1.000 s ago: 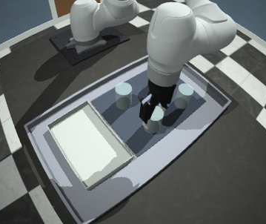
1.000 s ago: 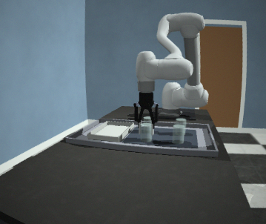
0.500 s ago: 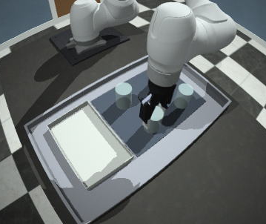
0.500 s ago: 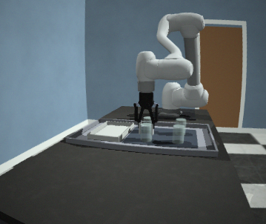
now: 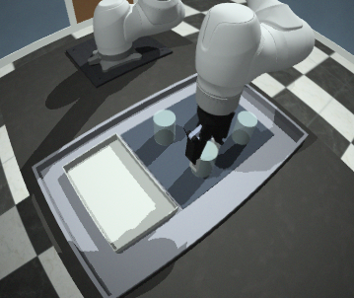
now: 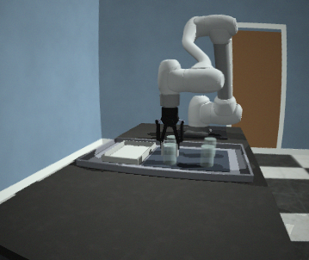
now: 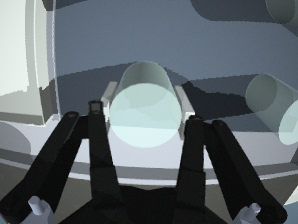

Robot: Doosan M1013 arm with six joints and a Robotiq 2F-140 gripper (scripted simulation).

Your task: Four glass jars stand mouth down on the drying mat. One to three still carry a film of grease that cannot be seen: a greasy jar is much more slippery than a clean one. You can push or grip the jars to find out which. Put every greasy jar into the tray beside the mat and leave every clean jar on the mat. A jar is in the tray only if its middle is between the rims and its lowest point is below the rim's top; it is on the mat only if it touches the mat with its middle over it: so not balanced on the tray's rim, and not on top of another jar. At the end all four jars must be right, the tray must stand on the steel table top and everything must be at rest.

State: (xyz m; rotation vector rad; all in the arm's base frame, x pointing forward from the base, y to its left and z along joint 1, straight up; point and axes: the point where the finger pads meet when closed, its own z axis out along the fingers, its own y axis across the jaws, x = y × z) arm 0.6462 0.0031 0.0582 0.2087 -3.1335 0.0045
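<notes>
My gripper is now 250 mm to the left of the tray, 60 mm past it and 60 mm above it. Round my hand: drying mat: 100 mm behind, 70 mm to the left, 70 mm below; steel table top: 70 mm below, 70 mm behind, 30 mm to the right.
</notes>
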